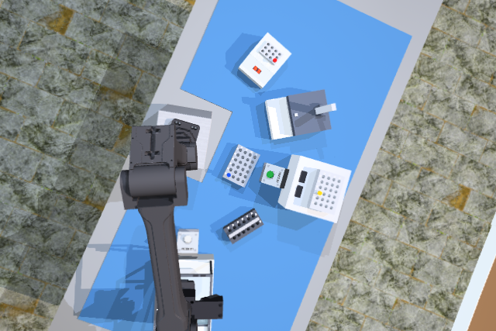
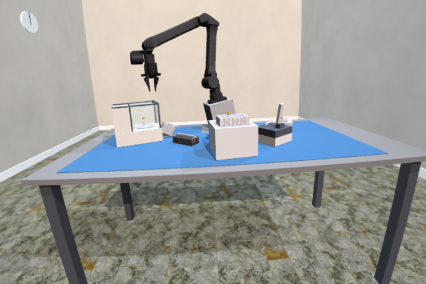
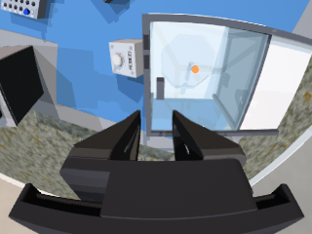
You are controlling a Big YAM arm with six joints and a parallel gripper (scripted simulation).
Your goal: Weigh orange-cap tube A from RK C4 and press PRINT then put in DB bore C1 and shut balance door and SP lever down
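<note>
My gripper is now 2 cm past the white key, 8 cm to the right of it and 21 cm above it. From my hand the other things lie so: tube rack RK: 9 cm ahead, 37 cm to the left, 26 cm below; then balance door: 1 cm ahead, 3 cm to the right, 7 cm below; then black magnet block: 16 cm ahead, 16 cm to the left, 26 cm below.
</note>
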